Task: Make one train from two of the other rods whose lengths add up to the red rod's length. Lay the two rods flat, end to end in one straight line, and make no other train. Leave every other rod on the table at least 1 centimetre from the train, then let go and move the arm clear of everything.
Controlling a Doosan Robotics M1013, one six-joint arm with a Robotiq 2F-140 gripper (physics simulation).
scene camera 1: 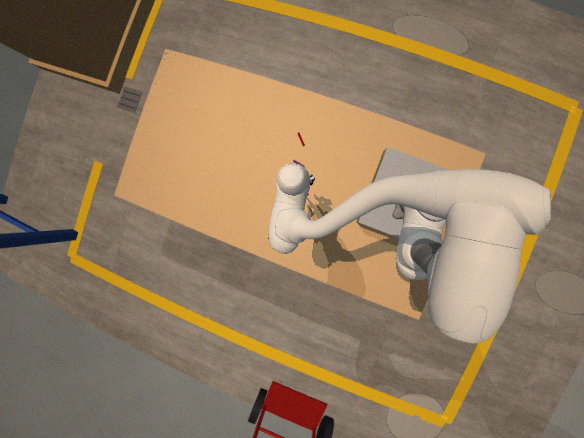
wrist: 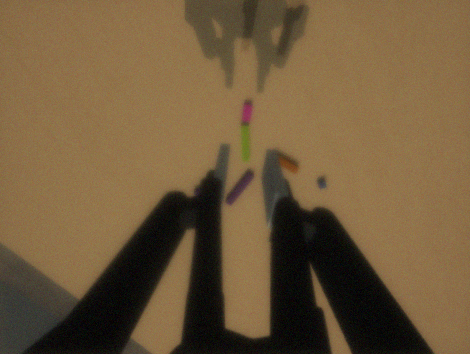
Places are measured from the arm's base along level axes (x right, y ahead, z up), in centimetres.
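Where they show: gripper, fingertip midpoint: (wrist: 246, 161).
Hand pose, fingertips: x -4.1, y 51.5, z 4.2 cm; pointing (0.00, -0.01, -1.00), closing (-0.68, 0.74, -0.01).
Note:
Things, the pixels of their top centre, and the offset from my fingertips. Level surfaces: height alone.
- red rod, middle of its top: (scene camera 1: 300, 138) dx +25.6, dy +7.3, dz -11.4 cm
- magenta rod, middle of its top: (wrist: 247, 113) dx -0.7, dy -0.8, dz -11.4 cm
- green rod, middle of its top: (wrist: 245, 144) dx +2.0, dy +2.2, dz -11.4 cm
- orange rod, middle of its top: (wrist: 285, 164) dx -0.3, dy +7.9, dz -11.4 cm
- small blue piece, middle of its top: (wrist: 322, 185) dx -2.4, dy +13.9, dz -11.4 cm
- tan table, its level: dz -12.4 cm
The red rod (scene camera 1: 301, 139) lies alone above the arm's wrist. A magenta rod (wrist: 247, 113) and a green rod (wrist: 245, 143) lie end to end, nearly in line; a dark strip shows where they meet, and I cannot tell whether they touch. A purple rod (scene camera 1: 298, 163) shows in the scene view. In the wrist view a purple rod (wrist: 240, 187) lies slanted below the green one, and a bit of purple (wrist: 198, 191) shows behind the left finger. An orange rod (wrist: 288, 163) is partly hidden by the right finger. My gripper (wrist: 246, 161) (scene camera 1: 312, 180) is partly open and empty, above the rods.
A small blue piece (wrist: 322, 182) lies right of the orange rod. The arm's grey base plate (scene camera 1: 410, 162) is on the right part of the tan table (scene camera 1: 210, 130). A red cart (scene camera 1: 295, 404) stands beyond the yellow floor line (scene camera 1: 220, 330).

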